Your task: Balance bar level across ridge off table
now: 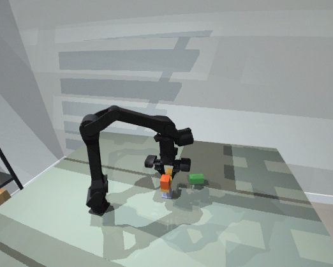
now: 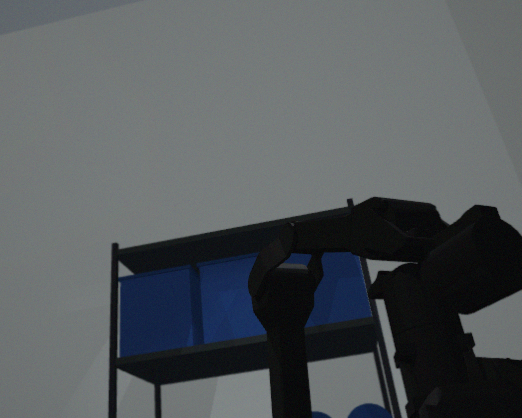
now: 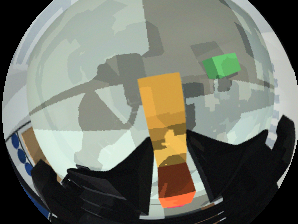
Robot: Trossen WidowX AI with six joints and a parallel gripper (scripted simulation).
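The bar lies 3 cm to the right of my gripper tip and 1 cm above it. Round my gripper tip: green block: 12 cm ahead, 8 cm to the left, 5 cm below.
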